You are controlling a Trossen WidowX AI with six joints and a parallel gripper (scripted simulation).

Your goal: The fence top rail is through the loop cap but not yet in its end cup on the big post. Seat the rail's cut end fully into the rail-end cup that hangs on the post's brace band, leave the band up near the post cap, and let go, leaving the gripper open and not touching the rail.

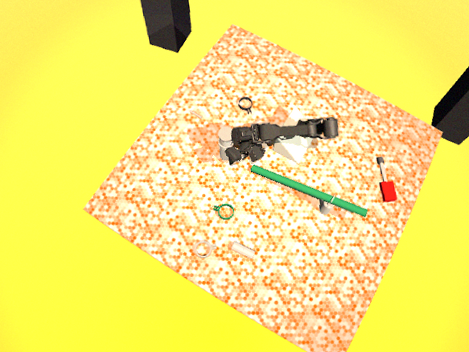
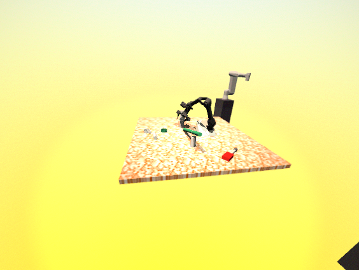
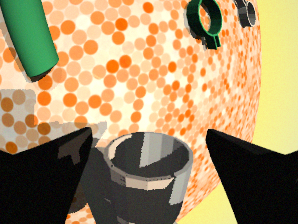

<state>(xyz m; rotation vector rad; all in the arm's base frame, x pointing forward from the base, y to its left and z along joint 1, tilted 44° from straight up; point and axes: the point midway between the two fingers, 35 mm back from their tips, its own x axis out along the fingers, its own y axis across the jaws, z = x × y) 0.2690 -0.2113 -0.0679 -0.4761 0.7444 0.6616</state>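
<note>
Right now the rail-end cup is 30 mm behind my gripper tip, 10 mm to the right of it and 30 mm above it. Round my gripper tip: short line post 20 mm ahead, 440 mm to the left, 10 mm above; then short white tube 330 mm ahead, 170 mm to the left, 80 mm below; then red-handled tool 250 mm behind, 660 mm to the left, 80 mm below.
</note>
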